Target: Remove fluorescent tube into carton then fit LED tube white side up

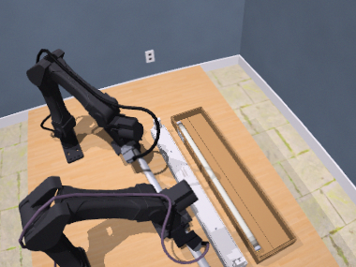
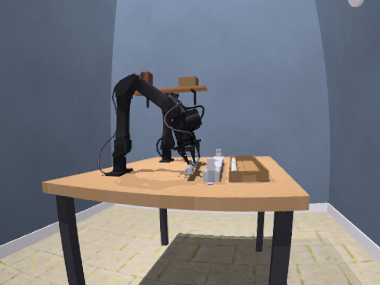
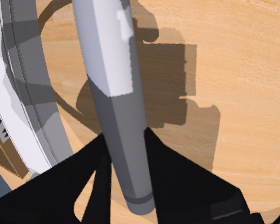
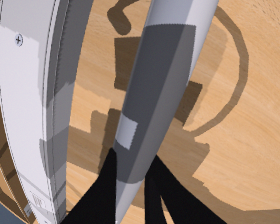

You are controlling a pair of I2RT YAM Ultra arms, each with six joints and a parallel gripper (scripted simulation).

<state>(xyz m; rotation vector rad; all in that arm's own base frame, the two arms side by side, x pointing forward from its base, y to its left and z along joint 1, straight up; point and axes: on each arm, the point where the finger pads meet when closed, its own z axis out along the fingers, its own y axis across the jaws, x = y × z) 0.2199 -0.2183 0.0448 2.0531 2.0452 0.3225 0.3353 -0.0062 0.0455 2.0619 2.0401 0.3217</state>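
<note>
My right hand is 2 cm past the LED tube, 12 cm to the right of it and 1 cm above it. Round my right hand: light fixture 8 cm ahead, 14 cm to the left, 1 cm above; old fluorescent tube 16 cm ahead, 16 cm to the left, 3 cm below; lampholder 12 cm ahead, 16 cm to the right, 2 cm above.
</note>
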